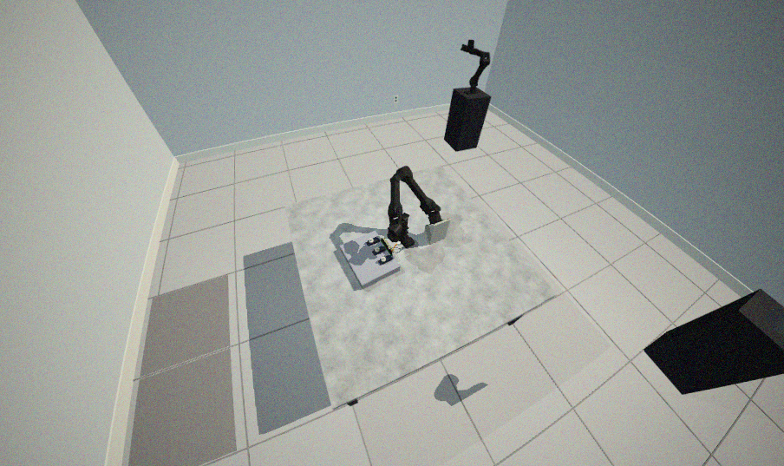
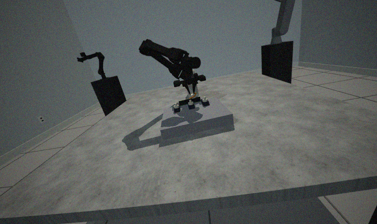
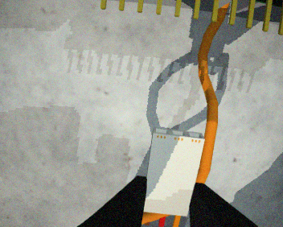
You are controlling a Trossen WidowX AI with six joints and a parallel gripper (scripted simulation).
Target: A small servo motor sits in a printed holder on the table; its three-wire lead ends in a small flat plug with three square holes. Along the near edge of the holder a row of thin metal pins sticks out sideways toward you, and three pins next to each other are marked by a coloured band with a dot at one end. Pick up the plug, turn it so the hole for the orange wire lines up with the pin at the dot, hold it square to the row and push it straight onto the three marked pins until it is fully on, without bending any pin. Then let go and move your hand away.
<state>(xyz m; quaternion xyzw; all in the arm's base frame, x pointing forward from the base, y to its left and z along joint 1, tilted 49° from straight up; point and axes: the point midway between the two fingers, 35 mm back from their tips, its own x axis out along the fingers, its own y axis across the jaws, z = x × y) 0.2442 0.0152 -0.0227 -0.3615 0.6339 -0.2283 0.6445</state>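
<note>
Now: gripper tip 8 cm short of the red dot and 1 cm to the right of it. Round my gripper tip: grey holder: 24 cm ahead, 2 cm to the left, 5 cm below.
</note>
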